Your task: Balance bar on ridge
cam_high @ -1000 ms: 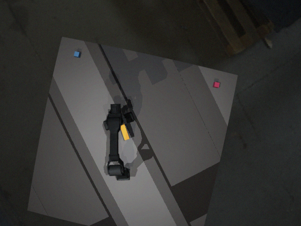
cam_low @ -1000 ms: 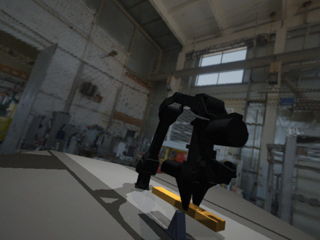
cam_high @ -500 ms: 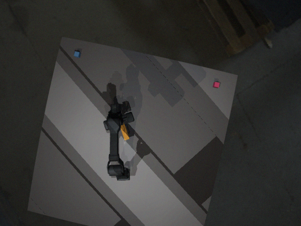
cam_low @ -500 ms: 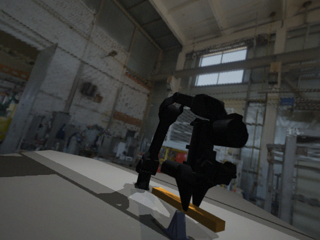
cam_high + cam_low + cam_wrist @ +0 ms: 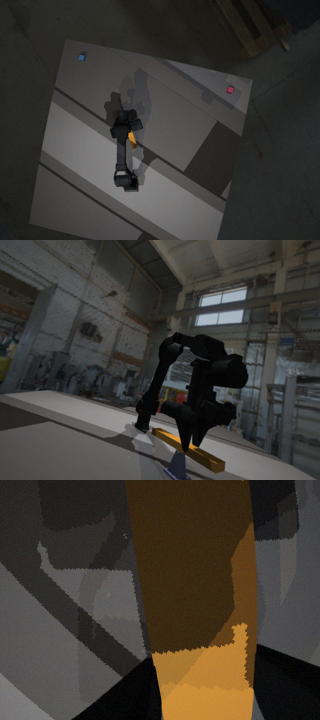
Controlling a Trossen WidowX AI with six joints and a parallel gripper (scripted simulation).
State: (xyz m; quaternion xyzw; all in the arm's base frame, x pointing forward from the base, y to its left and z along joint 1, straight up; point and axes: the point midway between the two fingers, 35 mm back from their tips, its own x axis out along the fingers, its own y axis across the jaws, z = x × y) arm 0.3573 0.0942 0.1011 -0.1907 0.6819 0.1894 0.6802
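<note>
Right now my gripper tip is 2 cm past the bar and 1 cm to the left of it. The rest, counted from my gripper tip: small blue cube (38 cm ahead, 41 cm to the left, 5 cm below); then small red cube (38 cm ahead, 59 cm to the right, 5 cm below).
</note>
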